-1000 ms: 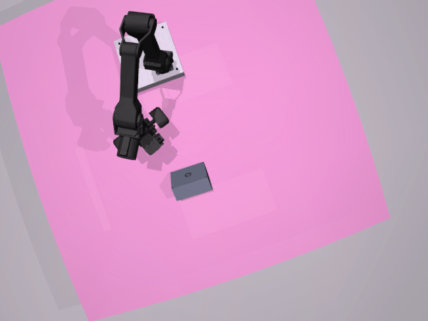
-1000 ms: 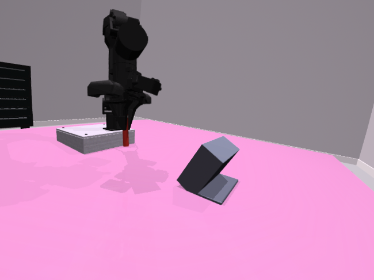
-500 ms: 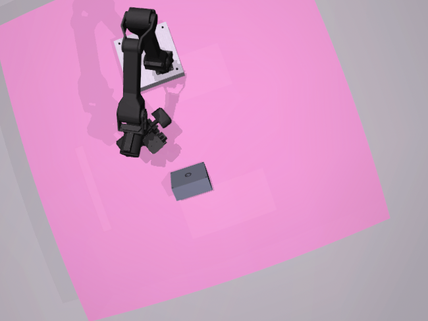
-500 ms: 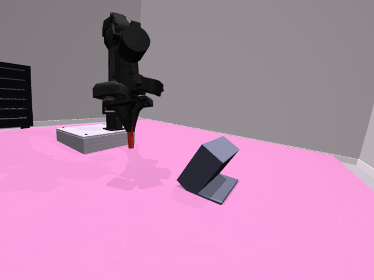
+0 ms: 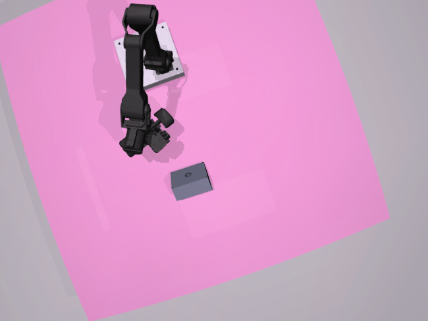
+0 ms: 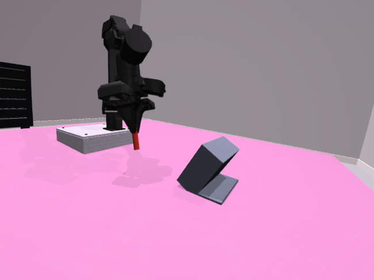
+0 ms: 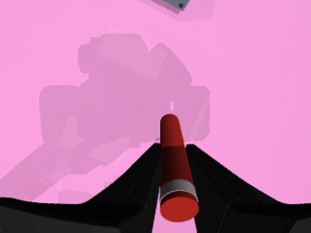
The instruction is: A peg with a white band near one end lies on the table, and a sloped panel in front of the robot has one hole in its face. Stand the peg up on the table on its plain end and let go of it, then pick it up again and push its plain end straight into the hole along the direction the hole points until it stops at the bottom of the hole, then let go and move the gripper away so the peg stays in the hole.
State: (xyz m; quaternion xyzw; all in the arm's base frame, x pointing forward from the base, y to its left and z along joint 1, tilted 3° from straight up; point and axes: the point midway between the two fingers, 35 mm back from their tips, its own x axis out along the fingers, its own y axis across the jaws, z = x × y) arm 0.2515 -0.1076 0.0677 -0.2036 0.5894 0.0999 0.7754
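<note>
The sloped panel lies 17 cm ahead of my gripper tip, 8 cm to the left of it and 5 cm below it. Round my gripper tip: grey foot (20 cm ahead, 10 cm below, 8 cm to the left); red peg (2 cm above, 1 cm behind).
</note>
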